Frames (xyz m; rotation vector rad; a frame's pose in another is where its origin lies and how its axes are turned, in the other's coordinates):
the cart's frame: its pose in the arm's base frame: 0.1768 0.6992 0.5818 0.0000 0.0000 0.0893
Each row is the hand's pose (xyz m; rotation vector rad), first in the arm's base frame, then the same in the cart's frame.
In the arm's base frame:
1: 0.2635 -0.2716 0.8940 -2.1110 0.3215 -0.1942
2: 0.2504 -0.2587 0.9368 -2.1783 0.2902 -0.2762
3: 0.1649 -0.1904 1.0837 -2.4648 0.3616 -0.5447
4: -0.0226 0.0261 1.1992 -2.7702 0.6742 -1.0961
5: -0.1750 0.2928 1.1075 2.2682 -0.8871 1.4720
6: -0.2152 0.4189 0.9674 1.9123 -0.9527 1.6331
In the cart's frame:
1: -0.0002 -0.9747 0.3122 -2.0983 0.4161 -0.2466
2: -0.0121 -0.9606 0.3550 -2.1685 0.3881 -0.3261
3: -0.0912 -0.8850 0.5019 -2.4578 0.4735 -0.5816
4: -0.2586 -0.6526 0.6174 -2.7645 0.8051 -1.1119
5: -0.3866 -0.3734 0.5257 2.1985 -0.9751 1.4334
6: -0.4154 -0.2442 0.3856 1.8425 -1.0230 1.5821

